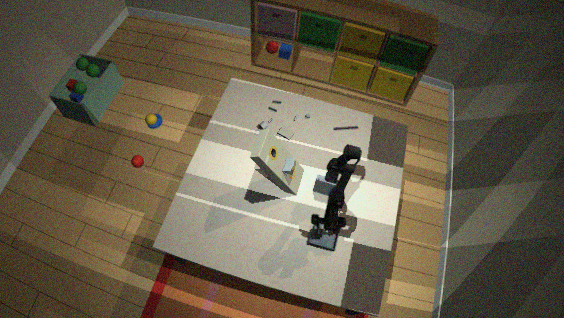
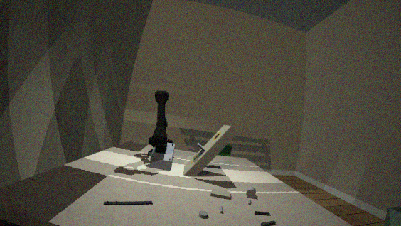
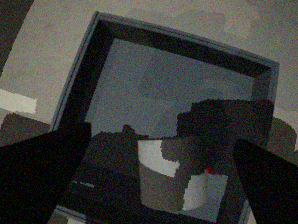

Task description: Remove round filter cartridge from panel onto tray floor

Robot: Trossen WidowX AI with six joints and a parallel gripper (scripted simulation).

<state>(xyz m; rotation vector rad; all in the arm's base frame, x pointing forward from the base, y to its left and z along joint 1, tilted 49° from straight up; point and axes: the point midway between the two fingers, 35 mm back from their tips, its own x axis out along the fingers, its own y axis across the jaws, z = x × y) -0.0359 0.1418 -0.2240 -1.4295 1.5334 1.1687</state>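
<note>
Now: gripper tip 20 mm to the left of the round filter cartridge, 20 mm above it and 10 mm short of it. Also, from my gripper tip: service panel (350 mm ahead, 290 mm to the right, 120 mm above); square grey tray (40 mm below).
</note>
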